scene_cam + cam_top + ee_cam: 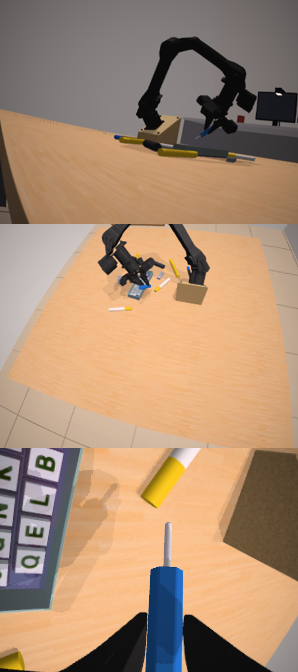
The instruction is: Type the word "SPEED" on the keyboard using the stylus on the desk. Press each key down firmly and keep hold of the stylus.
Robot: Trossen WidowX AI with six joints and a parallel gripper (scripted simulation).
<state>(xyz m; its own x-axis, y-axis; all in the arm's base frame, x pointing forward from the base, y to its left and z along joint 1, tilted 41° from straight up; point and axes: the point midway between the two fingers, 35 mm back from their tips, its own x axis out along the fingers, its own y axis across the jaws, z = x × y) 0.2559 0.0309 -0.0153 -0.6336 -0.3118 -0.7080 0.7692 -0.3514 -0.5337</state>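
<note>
The stylus is 10 mm to the right of my gripper tip and 10 mm below it. From my gripper tip the other things lie so: dark cylinder 10 mm behind, 260 mm to the right, 70 mm below; then grey block 50 mm behind, 160 mm to the right, 80 mm below.
</note>
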